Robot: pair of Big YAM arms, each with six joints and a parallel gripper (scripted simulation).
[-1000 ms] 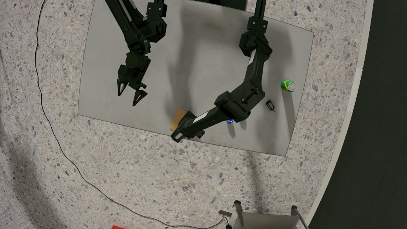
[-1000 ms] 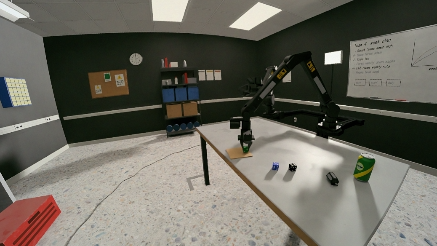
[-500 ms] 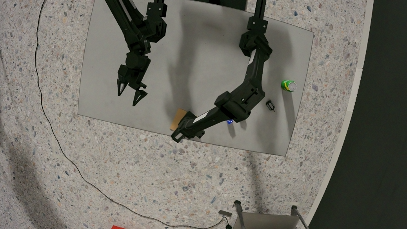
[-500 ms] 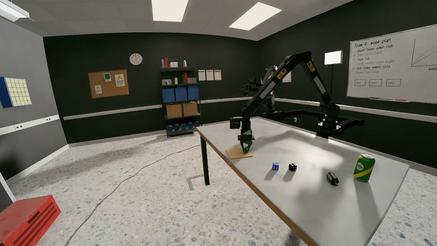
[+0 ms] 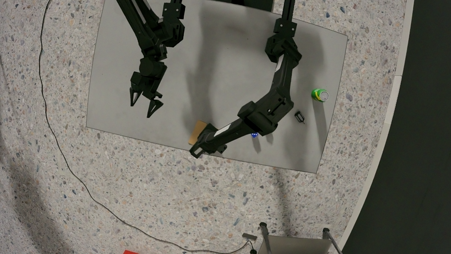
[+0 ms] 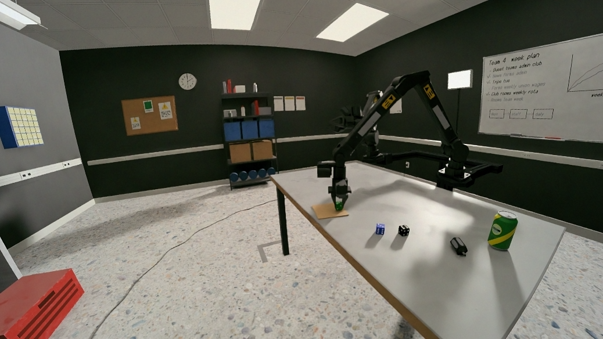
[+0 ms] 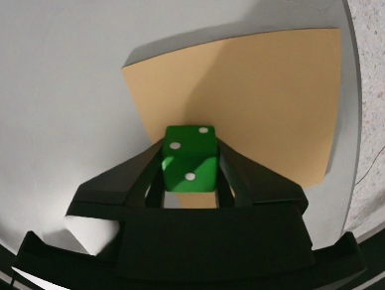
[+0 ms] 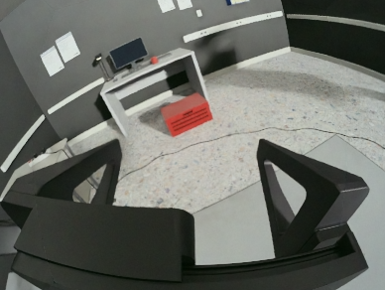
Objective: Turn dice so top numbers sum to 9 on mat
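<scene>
Now: left hand right at the green die. From my left hand the other things lie so: black die 300 mm to the left, 90 mm behind; blue die 240 mm to the left, 20 mm behind; brown square mat 40 mm ahead, 20 mm to the right, 20 mm below.
</scene>
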